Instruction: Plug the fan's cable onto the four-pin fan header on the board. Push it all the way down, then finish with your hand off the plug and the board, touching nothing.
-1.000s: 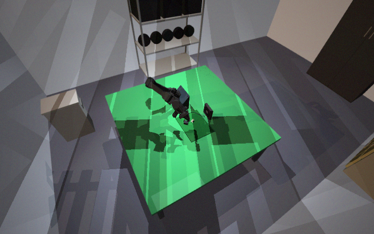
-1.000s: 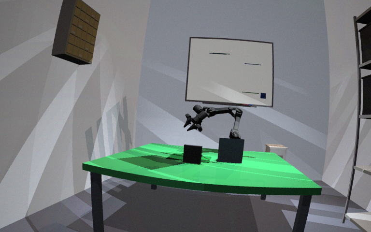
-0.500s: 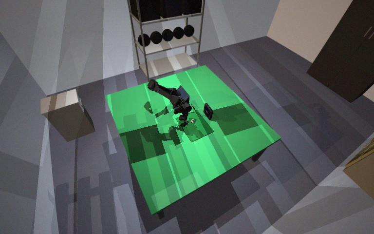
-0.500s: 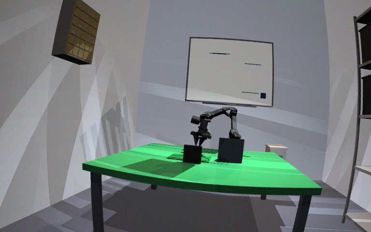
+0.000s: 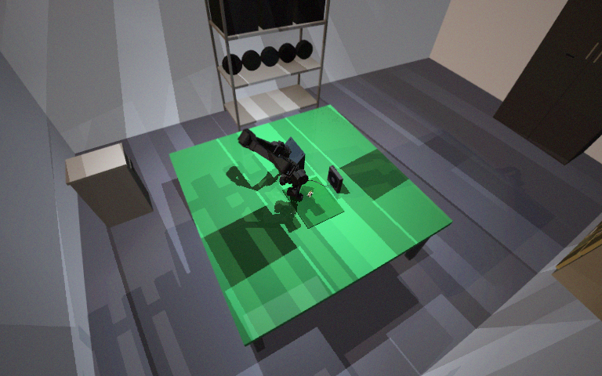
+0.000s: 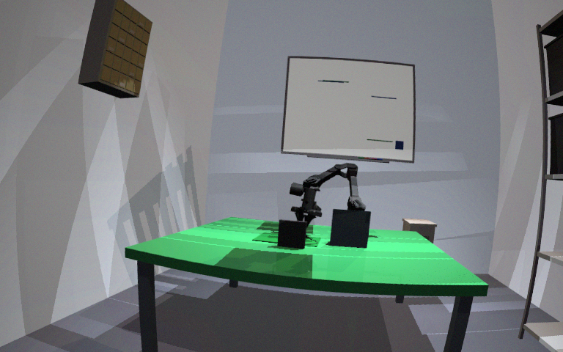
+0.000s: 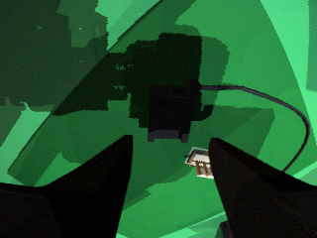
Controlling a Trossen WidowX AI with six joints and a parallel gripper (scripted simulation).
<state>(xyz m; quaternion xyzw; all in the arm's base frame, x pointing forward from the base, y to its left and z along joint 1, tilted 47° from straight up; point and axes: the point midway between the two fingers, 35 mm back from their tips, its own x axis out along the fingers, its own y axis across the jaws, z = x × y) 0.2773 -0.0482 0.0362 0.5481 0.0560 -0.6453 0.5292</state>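
My gripper tip is 4 cm above the fan plug and 1 cm to the right of it. The rest, counted from my gripper tip: dark green board: 7 cm to the left, 7 cm below, 5 cm ahead; then black fan: 24 cm to the left.
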